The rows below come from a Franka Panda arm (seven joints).
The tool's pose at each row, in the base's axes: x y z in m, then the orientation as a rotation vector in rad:
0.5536, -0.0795, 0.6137, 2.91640, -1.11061, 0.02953
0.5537, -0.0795, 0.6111, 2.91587, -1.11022, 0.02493
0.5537, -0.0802, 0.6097, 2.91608, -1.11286, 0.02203
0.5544, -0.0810, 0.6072, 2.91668, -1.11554, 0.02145
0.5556, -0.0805, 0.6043, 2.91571, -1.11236, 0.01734
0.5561, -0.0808, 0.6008, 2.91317, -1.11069, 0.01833
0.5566, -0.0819, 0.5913, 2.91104, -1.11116, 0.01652
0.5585, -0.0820, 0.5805, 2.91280, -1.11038, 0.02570
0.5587, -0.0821, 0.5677, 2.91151, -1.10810, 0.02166
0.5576, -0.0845, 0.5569, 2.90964, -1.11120, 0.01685
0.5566, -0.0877, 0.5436, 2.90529, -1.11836, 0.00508
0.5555, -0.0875, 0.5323, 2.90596, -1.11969, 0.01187
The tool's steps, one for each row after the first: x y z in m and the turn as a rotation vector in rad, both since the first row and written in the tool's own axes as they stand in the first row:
0.0000, -0.0001, 0.0026, -0.00168, -0.00251, -0.00015
0.0004, 0.0004, 0.0040, -0.00132, -0.00466, 0.00137
0.0014, 0.0005, 0.0065, -0.00006, -0.00556, 0.00285
0.0019, -0.0007, 0.0094, -0.00290, -0.00727, 0.00112
0.0024, -0.0009, 0.0130, -0.00543, -0.00561, 0.00068
0.0033, -0.0005, 0.0225, -0.00757, -0.00604, 0.00142
0.0045, -0.0018, 0.0333, -0.00413, -0.00104, 0.00063
0.0044, -0.0020, 0.0461, -0.00695, -0.00272, -0.00049
0.0049, 0.0004, 0.0569, -0.00870, -0.00538, 0.00176
0.0059, 0.0032, 0.0703, -0.01290, -0.01192, 0.00696
0.0047, 0.0037, 0.0816, -0.01030, -0.00825, 0.00765

